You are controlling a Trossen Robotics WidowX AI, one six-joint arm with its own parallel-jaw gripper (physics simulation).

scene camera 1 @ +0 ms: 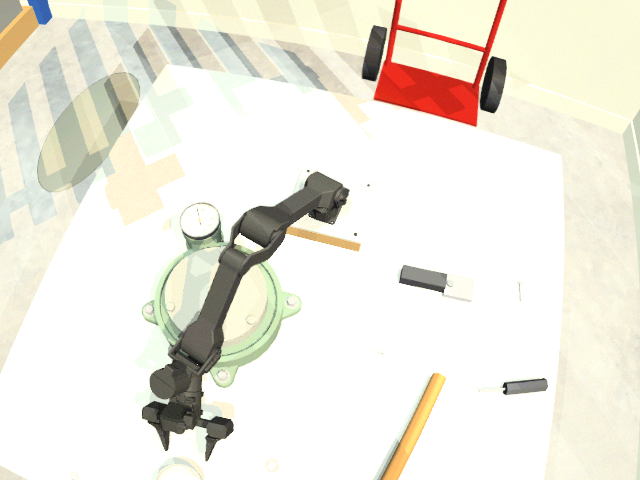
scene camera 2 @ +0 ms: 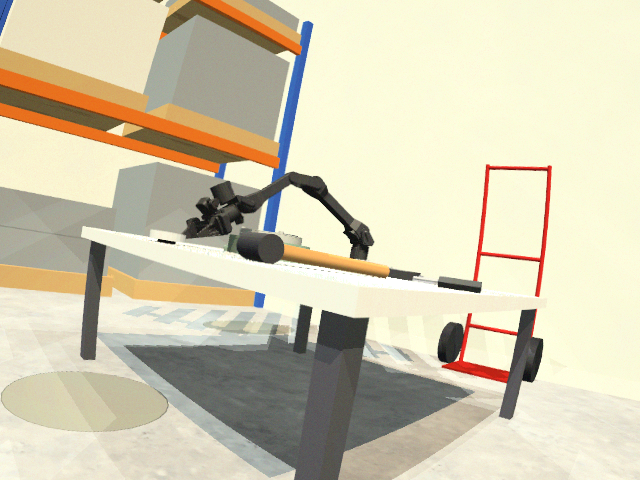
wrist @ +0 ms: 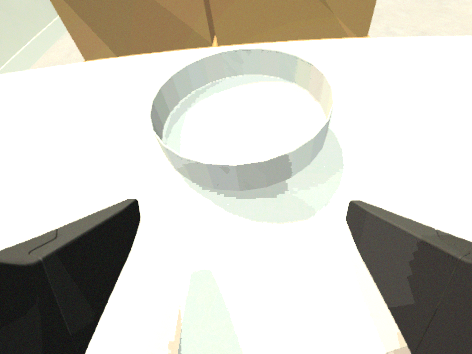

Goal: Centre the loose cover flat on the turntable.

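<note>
The loose cover is a pale, shallow round piece with a thin upright wall. It lies on the table beyond the fingertips, cut off by the bottom edge in scene camera 1. The turntable is a cream disc inside a green round housing with bolted lugs; the arm passes over it and hides part. My gripper is open and empty, low over the table. Its fingertips are on the near side of the cover in the wrist view, apart from its wall.
A dial gauge stands at the housing's far side. A mallet, a scraper and a screwdriver lie to the right in scene camera 1. A small washer lies right of the cover. A red hand truck stands behind the table.
</note>
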